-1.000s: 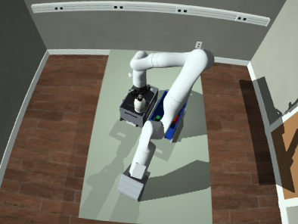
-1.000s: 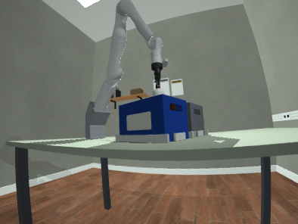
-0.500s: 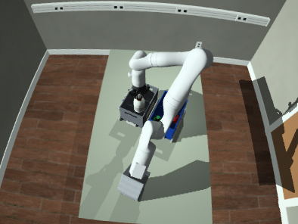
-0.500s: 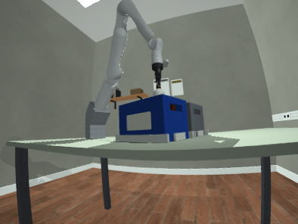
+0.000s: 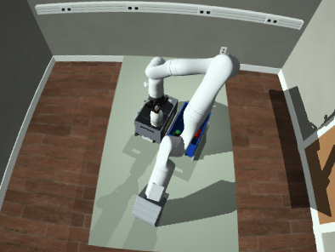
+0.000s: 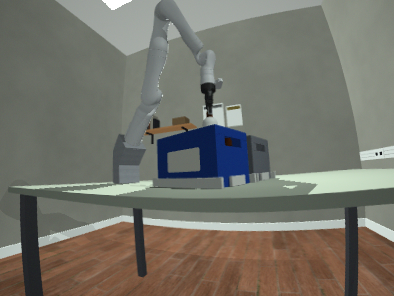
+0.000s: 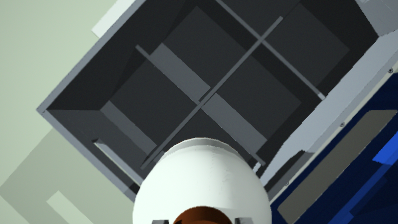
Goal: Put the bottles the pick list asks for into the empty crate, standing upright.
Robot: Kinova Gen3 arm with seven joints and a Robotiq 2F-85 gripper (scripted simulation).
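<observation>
The white bottle is 70 mm below my hand. From my hand the other things lie so: green-capped bottle 250 mm below, 130 mm to the right, 40 mm behind; then blue crate 250 mm below, 210 mm to the right, 30 mm ahead; then grey crate 250 mm below, 100 mm ahead, 20 mm to the left.
</observation>
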